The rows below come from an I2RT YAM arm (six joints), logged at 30 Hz.
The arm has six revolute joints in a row. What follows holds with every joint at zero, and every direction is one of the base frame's. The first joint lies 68 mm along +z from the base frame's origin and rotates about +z. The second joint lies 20 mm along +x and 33.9 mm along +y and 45.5 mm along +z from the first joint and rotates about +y. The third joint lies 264 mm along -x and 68.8 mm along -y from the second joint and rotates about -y. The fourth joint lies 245 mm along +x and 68.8 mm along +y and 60 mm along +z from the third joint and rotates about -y. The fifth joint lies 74 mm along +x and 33.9 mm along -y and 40.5 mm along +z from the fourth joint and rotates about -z. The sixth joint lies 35.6 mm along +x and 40.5 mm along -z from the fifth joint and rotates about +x. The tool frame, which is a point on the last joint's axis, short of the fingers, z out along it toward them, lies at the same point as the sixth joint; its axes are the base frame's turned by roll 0, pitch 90 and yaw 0 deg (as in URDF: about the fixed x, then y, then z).
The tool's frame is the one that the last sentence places.
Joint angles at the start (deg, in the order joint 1, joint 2, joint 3, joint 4, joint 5, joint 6):
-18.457 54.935 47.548 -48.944 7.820 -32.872
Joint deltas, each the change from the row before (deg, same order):
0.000 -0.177 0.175 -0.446 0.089 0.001
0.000 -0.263 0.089 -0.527 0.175 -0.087
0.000 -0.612 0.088 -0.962 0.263 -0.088
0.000 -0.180 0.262 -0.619 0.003 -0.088
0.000 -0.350 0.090 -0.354 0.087 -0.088
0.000 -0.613 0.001 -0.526 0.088 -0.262
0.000 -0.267 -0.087 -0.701 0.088 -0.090
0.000 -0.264 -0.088 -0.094 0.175 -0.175
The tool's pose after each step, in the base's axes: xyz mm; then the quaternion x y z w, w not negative. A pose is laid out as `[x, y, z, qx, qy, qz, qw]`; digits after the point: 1 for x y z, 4 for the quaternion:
[167.9, -61.2, 267.6, -0.1001, 0.9501, -0.1843, 0.2311]
[166.4, -60.8, 268.3, -0.1005, 0.9504, -0.1852, 0.2290]
[163.4, -60.0, 269.4, -0.1008, 0.9508, -0.1864, 0.2259]
[162.3, -59.6, 270.7, -0.1017, 0.9512, -0.1860, 0.2244]
[160.9, -59.2, 271.7, -0.1021, 0.9509, -0.1871, 0.2245]
[158.4, -58.4, 272.8, -0.1040, 0.9504, -0.1886, 0.2244]
[156.6, -57.9, 272.3, -0.1050, 0.9515, -0.1876, 0.2200]
[155.6, -57.7, 272.4, -0.1059, 0.9511, -0.1895, 0.2197]

